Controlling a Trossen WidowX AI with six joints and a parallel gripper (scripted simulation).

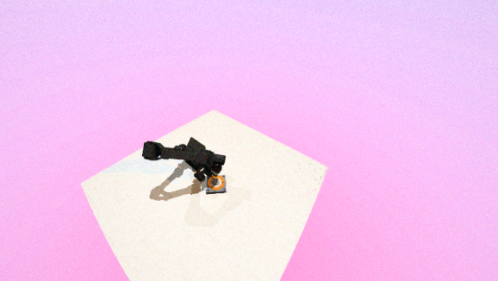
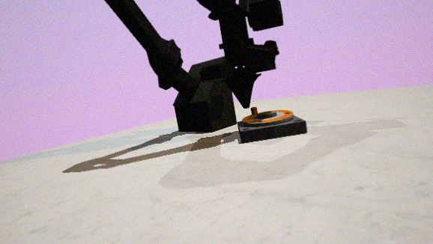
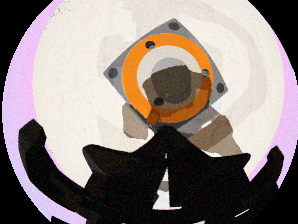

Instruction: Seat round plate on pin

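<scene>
Now: gripper tip 5 cm short of the square base and 3 cm above it.
</scene>
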